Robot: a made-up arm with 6 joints. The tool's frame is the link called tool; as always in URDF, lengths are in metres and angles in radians. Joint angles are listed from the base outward. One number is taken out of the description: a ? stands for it. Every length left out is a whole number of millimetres.
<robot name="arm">
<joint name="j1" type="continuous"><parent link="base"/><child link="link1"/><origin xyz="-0.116 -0.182 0.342" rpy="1.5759 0.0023 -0.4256"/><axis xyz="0 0 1"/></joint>
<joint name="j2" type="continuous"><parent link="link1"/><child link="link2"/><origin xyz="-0.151 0.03 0" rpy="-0.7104 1.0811 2.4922"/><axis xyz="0 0 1"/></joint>
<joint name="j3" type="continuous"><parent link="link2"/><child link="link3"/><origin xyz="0.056 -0.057 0" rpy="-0.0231 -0.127 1.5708"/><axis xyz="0 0 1"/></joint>
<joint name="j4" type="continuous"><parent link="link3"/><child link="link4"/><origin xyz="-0.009 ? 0" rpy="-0.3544 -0.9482 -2.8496"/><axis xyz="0 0 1"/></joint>
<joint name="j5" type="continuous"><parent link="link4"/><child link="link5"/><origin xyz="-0.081 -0.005 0" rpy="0.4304 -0.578 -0.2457"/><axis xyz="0 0 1"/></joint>
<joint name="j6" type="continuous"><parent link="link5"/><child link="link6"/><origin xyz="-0.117 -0.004 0" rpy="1.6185 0.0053 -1.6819"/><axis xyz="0 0 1"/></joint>
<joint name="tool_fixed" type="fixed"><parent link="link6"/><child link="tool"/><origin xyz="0.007 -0.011 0" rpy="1.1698 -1.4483 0.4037"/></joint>
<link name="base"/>
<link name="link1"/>
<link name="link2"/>
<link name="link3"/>
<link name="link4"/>
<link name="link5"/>
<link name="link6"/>
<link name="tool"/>
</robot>
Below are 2 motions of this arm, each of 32 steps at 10 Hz.
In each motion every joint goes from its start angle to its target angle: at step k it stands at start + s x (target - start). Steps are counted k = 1, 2, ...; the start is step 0. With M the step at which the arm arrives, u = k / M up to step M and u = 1 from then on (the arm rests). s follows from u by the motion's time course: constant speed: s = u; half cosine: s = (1 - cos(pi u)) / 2; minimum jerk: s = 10 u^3 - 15 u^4 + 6 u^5.
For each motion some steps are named. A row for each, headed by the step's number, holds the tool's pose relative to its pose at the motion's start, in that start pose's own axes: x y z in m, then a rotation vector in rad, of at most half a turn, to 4 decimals.
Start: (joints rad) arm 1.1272 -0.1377 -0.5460 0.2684 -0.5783 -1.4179
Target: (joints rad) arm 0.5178 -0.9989 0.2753 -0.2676 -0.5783 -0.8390
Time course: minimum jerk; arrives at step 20
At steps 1, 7, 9, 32:
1: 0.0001 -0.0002 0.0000 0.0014 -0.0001 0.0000
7: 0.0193 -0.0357 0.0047 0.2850 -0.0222 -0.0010
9: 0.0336 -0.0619 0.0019 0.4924 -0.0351 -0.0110
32: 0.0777 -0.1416 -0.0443 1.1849 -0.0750 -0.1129

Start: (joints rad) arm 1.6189 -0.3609 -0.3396 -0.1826 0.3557 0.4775
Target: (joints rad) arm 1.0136 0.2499 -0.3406 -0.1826 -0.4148 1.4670
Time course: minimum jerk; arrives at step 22
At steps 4, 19, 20, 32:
4: 0.0041 0.0026 -0.0034 0.0247 0.0241 0.0073
19: 0.0535 0.0157 -0.1017 0.6726 0.7628 -0.1804
20: 0.0533 0.0155 -0.1033 0.6845 0.7754 -0.1891
32: 0.0532 0.0154 -0.1040 0.6900 0.7813 -0.1933

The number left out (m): -0.064
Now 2 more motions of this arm.
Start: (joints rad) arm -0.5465 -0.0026 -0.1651 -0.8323 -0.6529 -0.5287
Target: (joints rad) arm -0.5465 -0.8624 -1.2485 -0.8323 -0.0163 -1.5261
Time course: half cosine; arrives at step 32
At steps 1, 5, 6, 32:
1: 0.0002 -0.0007 0.0009 -0.0013 -0.0032 -0.0040
5: 0.0028 -0.0183 0.0217 -0.0302 -0.0753 -0.1007
6: 0.0031 -0.0262 0.0308 -0.0417 -0.1053 -0.1448
32: -0.2416 -0.2592 0.1572 0.3033 -0.3318 -1.7117

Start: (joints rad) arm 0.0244 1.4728 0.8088 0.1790 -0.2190 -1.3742
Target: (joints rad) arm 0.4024 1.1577 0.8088 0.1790 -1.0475 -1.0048
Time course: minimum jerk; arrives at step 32
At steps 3, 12, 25, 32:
3: 0.0000 0.0000 0.0005 0.0051 -0.0033 0.0022
12: 0.0002 -0.0017 0.0212 0.1987 -0.1217 0.0810
25: -0.0035 -0.0209 0.0686 0.6676 -0.3926 0.2341
32: -0.0041 -0.0242 0.0735 0.7178 -0.4233 0.2481

